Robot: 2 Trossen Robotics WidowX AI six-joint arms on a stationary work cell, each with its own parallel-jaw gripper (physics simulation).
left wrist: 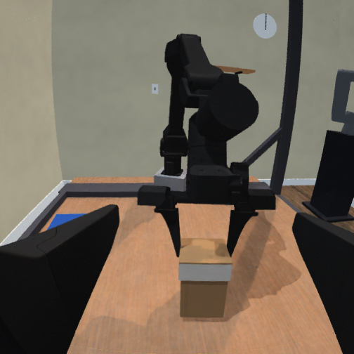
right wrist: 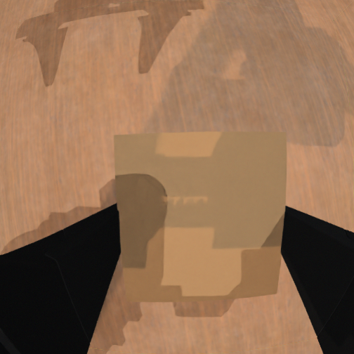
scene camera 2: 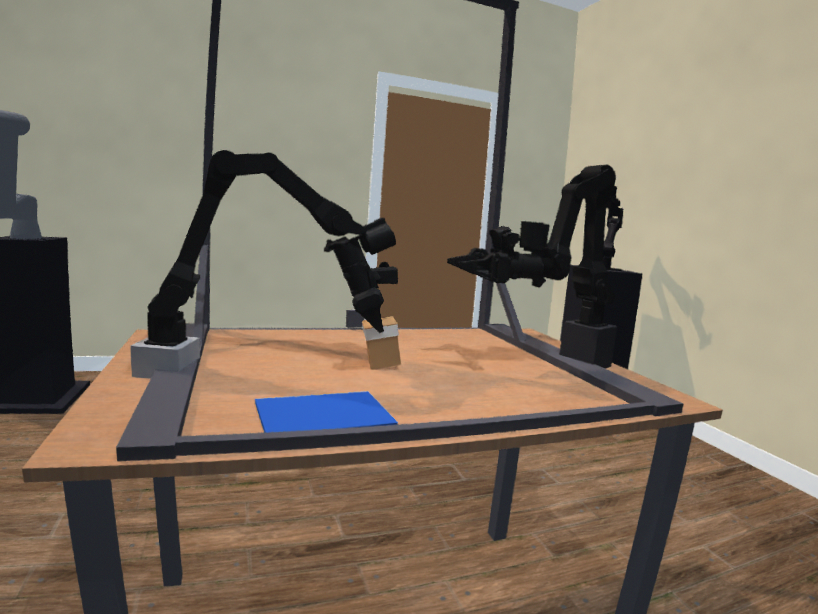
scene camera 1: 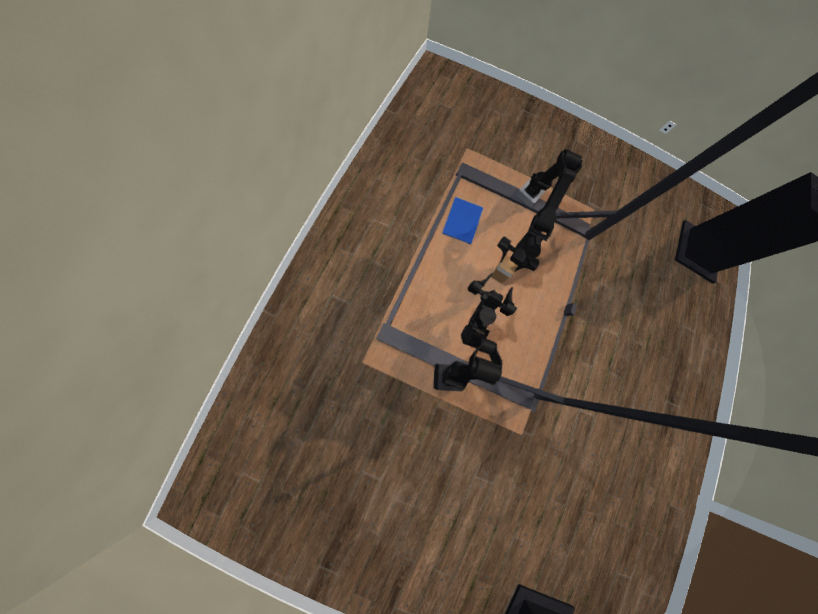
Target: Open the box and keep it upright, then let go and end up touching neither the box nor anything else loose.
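Seen in the pictures: left gripper, between the fingertips: [scene camera 2: 452, 262] [scene camera 1: 502, 280]; right gripper, between the fingertips: [scene camera 2: 380, 327] [scene camera 1: 507, 266]; left arm's base, origin of its link: [scene camera 2: 590, 323] [scene camera 1: 450, 377]; right arm's base, origin of its link: [scene camera 2: 166, 341] [scene camera 1: 532, 190].
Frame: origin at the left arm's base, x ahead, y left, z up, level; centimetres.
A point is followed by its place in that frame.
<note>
The box [scene camera 1: 500, 273] @[x 46.3, y -21.5, z -4.1 cm] [scene camera 2: 383, 353] @[x 50.1, y -21.0, z -7.0 cm] [left wrist: 202, 298] [right wrist: 200, 165] has a brown body, a pale band near its top and a flat tan top; it looks closed. In scene camera 2 it leans, its top toward the picture's left. Whether its base touches the table cannot be told. My right gripper [scene camera 1: 508, 265] @[x 49.2, y -24.0, z -1.9 cm] [scene camera 2: 379, 328] @[x 49.2, y -24.0, z -1.9 cm] [left wrist: 203, 257] [right wrist: 200, 213] points down and is shut on the box, one finger at each side of its upper part. My left gripper [scene camera 1: 496, 289] @[x 37.2, y -15.0, z 13.8 cm] [scene camera 2: 451, 261] @[x 37.2, y -15.0, z 13.8 cm] [left wrist: 208, 218] is open and empty, apart from the box and higher than it, pointing toward the right arm.
A flat blue mat [scene camera 1: 462, 220] @[x 73.6, y -5.0, z -10.0 cm] [scene camera 2: 323, 411] @[x 74.3, y -5.1, z -10.0 cm] [left wrist: 65, 220] lies on the wooden table [scene camera 1: 429, 304] @[x 31.0, y 8.7, z -10.9 cm] [scene camera 2: 528, 389] @[x 30.3, y 4.2, z -10.8 cm], toward the front in scene camera 2. Dark frame rails edge the table, and upright posts rise at its sides. The right arm stands behind the box in the left wrist view.
</note>
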